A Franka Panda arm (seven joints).
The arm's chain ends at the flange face. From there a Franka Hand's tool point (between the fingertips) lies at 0.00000 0.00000 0.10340 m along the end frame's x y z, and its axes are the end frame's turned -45 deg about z.
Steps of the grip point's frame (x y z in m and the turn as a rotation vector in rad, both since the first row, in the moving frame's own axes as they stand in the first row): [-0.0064 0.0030 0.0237 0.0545 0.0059 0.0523]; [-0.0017 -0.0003 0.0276 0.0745 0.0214 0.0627]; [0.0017 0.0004 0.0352 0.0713 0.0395 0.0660]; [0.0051 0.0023 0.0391 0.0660 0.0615 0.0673]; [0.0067 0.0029 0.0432 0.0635 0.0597 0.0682]
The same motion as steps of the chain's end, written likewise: [0.0010 0.0112 0.0239 0.0427 -0.0344 0.0523]; [0.0022 0.0081 0.0279 0.0678 -0.0375 0.0627]; [0.0035 0.0072 0.0355 0.0783 -0.0225 0.0660]; [0.0052 0.0073 0.0395 0.0902 -0.0032 0.0673]; [0.0068 0.0063 0.0436 0.0871 -0.0027 0.0682]
